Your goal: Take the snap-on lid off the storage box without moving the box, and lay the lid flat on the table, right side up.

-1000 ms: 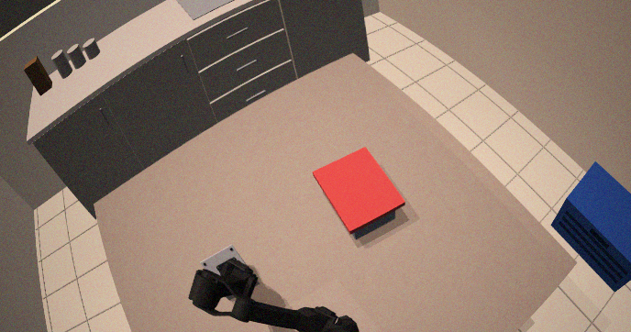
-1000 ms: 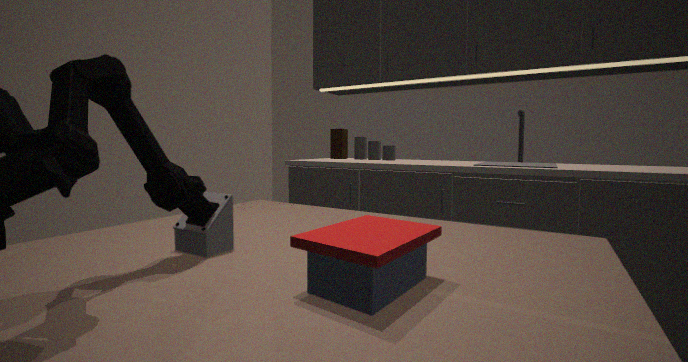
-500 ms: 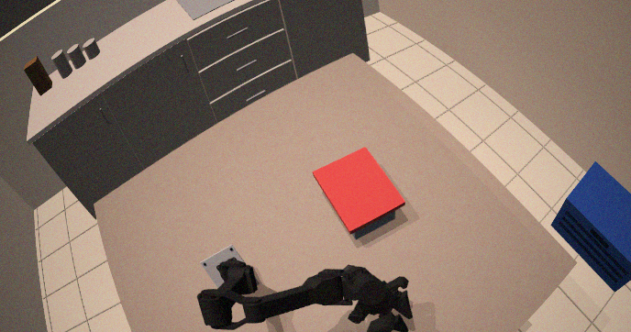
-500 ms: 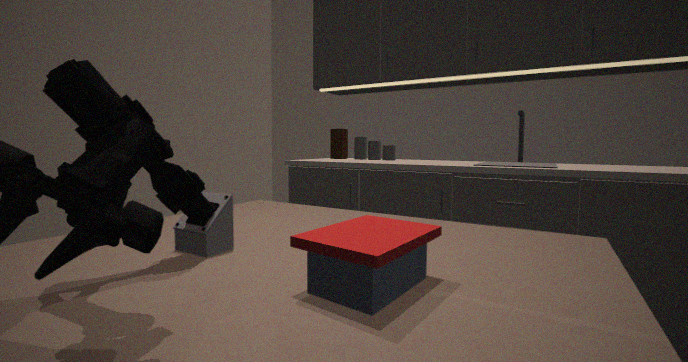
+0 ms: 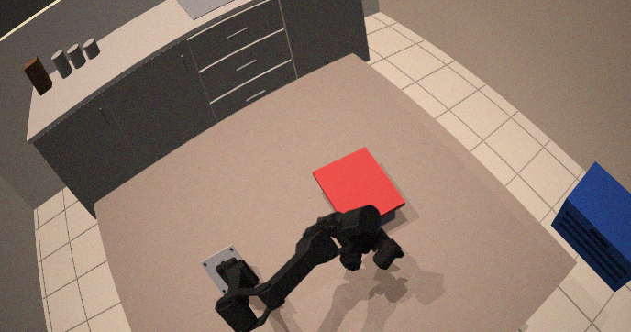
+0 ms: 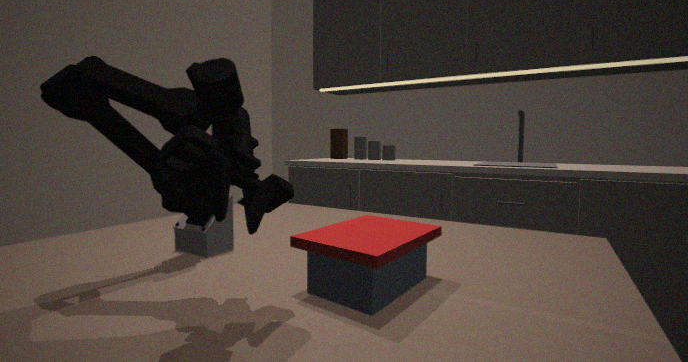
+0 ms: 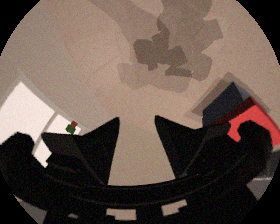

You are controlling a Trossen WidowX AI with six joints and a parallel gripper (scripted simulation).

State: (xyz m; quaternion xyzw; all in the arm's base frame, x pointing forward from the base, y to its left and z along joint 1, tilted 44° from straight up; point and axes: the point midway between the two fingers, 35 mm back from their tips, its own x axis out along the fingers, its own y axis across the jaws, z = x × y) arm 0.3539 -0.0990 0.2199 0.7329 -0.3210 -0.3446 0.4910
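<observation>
Now: gripper tip 260 mm to the right of the red lid, 60 mm above it and 50 mm short of it. The rest, counted from my gripper tip: storage box (260 mm to the left, 100 mm below, 50 mm ahead).
</observation>
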